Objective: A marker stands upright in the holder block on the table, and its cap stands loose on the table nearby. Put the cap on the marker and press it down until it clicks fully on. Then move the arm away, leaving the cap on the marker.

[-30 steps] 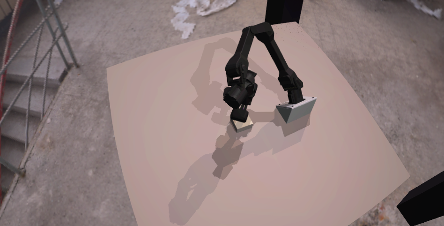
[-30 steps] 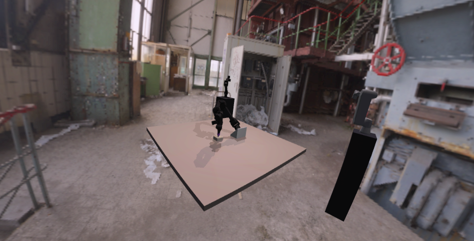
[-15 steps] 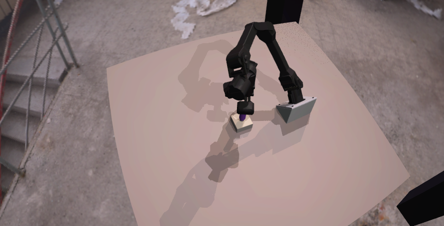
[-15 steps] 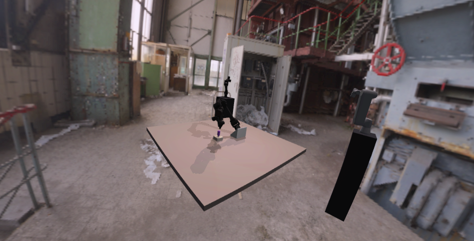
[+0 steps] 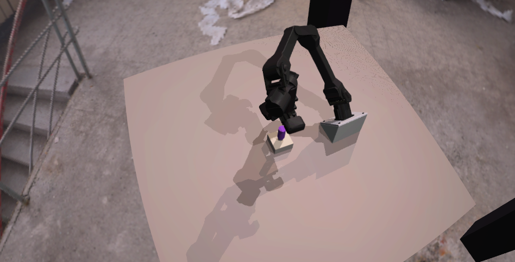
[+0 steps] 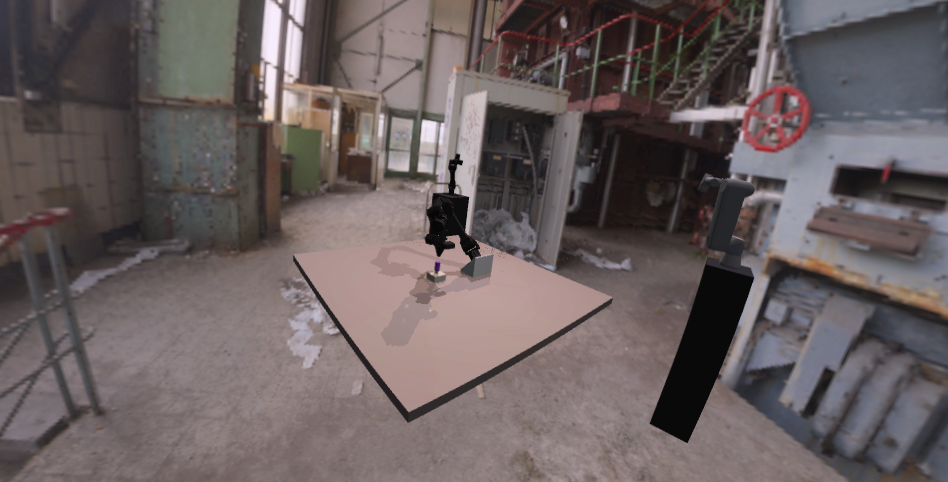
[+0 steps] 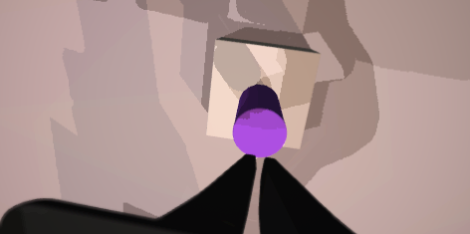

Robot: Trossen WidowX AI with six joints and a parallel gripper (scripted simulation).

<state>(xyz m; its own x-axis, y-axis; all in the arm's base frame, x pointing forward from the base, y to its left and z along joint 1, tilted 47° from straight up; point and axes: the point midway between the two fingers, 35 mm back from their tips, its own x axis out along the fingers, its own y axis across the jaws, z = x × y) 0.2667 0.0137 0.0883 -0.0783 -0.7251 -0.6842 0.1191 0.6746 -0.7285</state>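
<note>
Right now my gripper tip is 50 mm above the purple cap.
</note>
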